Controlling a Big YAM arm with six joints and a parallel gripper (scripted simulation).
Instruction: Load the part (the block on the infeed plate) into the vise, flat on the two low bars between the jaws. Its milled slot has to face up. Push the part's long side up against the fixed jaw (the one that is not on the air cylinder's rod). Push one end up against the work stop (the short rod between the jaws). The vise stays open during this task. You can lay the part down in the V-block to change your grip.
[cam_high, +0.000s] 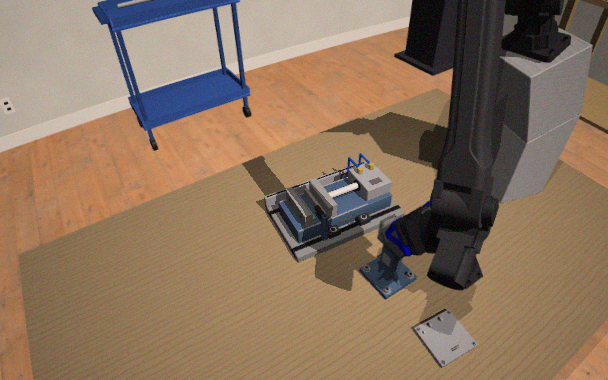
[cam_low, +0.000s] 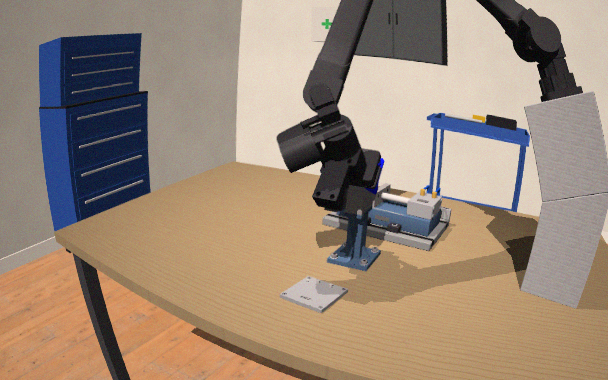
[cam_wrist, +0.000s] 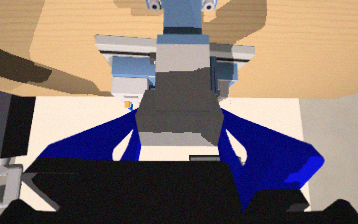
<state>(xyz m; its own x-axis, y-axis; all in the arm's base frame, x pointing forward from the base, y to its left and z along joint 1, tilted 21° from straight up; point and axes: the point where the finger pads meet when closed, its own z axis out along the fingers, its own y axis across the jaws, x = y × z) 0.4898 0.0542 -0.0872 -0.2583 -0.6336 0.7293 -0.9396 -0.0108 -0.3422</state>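
Right now the part is 1 cm to the right of my hand. The rest, counted from my hand: work stop rod (6 cm ahead, 18 cm to the right, 7 cm below); then cylinder rod (3 cm behind, 22 cm to the right, 8 cm below); then infeed plate (1 cm ahead, 18 cm to the left, 16 cm below).
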